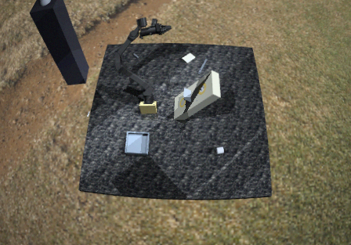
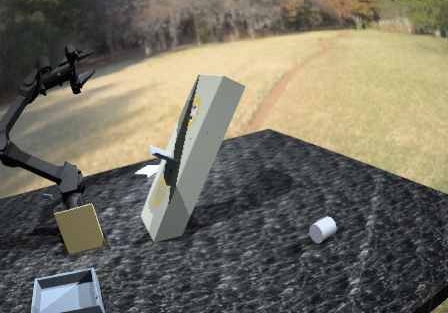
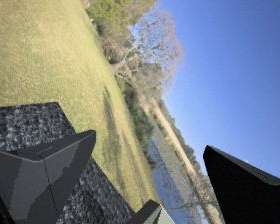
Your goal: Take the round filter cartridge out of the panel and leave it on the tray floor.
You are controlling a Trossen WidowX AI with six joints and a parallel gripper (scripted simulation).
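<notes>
The round filter cartridge lies 19 cm ahead of my gripper tip, 39 cm to the right of it and 20 cm below it. Round my gripper tip: cream service panel: 14 cm ahead, 38 cm to the right, 28 cm below; then light-blue tray: 26 cm behind, 63 cm to the right, 44 cm below; then flat white block: 13 cm ahead, 9 cm to the left, 44 cm below.
</notes>
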